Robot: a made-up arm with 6 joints. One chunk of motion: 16 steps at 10 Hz.
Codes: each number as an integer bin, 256 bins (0 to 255) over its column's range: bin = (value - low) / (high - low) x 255, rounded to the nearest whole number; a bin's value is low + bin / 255 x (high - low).
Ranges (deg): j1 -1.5..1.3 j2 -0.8..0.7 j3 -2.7..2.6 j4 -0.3..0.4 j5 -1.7..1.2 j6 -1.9..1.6
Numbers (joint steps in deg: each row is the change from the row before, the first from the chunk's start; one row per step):
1: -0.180 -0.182 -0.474 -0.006 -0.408 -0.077
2: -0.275 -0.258 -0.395 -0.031 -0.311 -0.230
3: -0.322 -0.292 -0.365 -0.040 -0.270 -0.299
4: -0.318 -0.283 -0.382 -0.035 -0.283 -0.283
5: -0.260 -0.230 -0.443 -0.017 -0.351 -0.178
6: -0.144 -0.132 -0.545 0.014 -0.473 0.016
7: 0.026 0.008 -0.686 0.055 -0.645 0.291
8: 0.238 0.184 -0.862 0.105 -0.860 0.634
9: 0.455 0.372 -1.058 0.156 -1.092 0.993
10: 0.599 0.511 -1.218 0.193 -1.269 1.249
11: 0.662 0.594 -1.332 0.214 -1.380 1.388
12: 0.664 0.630 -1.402 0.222 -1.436 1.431
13: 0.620 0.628 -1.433 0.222 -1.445 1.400
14: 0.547 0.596 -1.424 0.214 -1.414 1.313
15: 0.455 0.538 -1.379 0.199 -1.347 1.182
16: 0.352 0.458 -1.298 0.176 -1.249 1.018
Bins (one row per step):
1: 120 105 107 107 114 133
2: 112 92 111 98 122 122
3: 107 86 112 95 126 117
4: 108 88 112 97 125 118
5: 113 97 109 103 119 125
6: 123 114 104 114 108 140
7: 139 137 97 129 93 160
8: 158 167 88 148 74 185
9: 178 199 79 166 53 211
10: 191 223 71 180 38 229
11: 197 237 66 187 28 240
12: 197 243 62 190 23 243
13: 193 243 61 190 22 240
14: 186 237 61 187 25 234
15: 178 227 64 182 31 225
16: 169 214 67 173 40 213

